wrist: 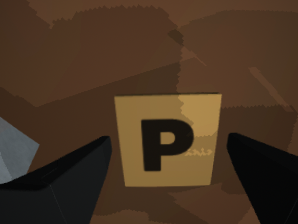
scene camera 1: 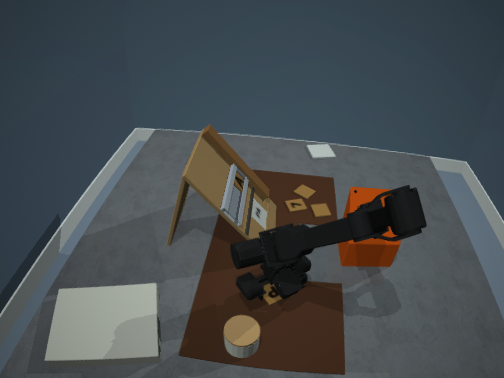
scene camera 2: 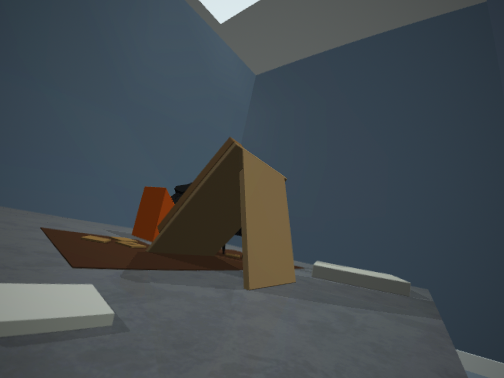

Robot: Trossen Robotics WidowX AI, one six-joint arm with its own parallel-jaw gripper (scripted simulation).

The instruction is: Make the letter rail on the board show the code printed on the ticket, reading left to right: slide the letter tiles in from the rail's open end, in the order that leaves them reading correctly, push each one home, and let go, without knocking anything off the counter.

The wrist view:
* my gripper: 169, 142
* tile marked p: 166, 139
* brown mat: 68, 68
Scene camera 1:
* my gripper: 272, 293
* white slab: 114, 324
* wooden board: 210, 171
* brown mat: 307, 327
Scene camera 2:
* wooden board: 236, 190
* brown mat: 78, 253
